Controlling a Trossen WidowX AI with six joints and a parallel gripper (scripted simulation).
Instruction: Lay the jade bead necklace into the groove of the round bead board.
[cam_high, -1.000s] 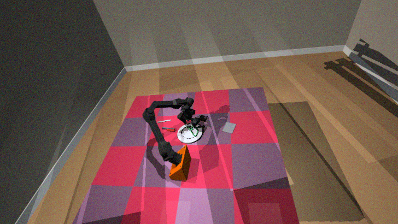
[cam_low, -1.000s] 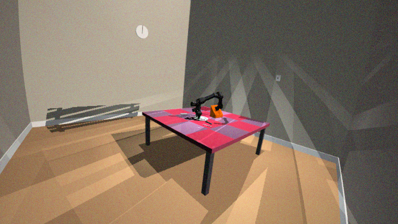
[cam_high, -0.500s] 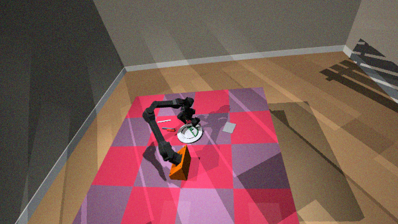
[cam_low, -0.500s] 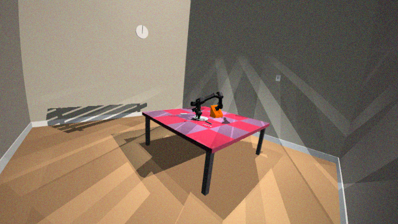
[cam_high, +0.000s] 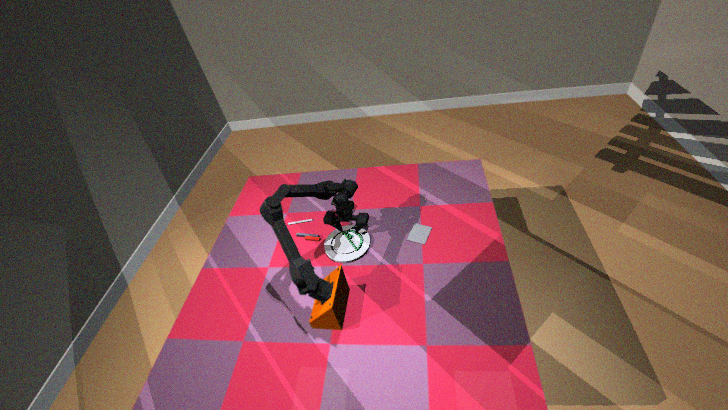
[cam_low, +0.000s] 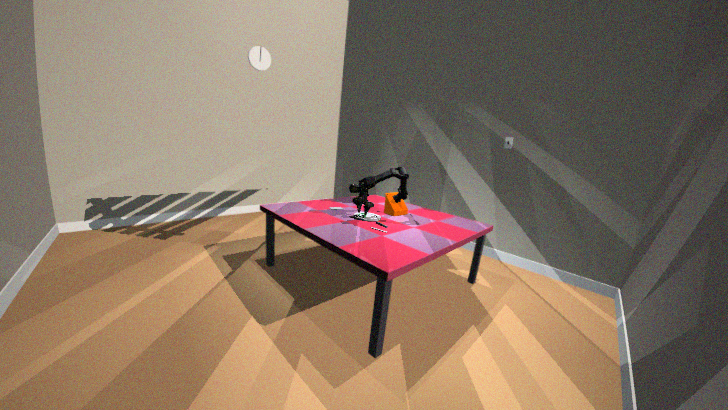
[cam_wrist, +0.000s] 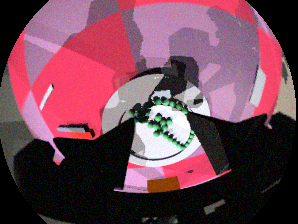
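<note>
Right now my gripper tip is 5 cm past the round white bead board, 1 cm to the right of it and 2 cm above it. Round my gripper tip: red-handled tool (19 cm to the left, 2 cm below); then flat grey pad (1 cm behind, 30 cm to the right, 3 cm below); then thin white rod (11 cm ahead, 26 cm to the left, 3 cm below).
</note>
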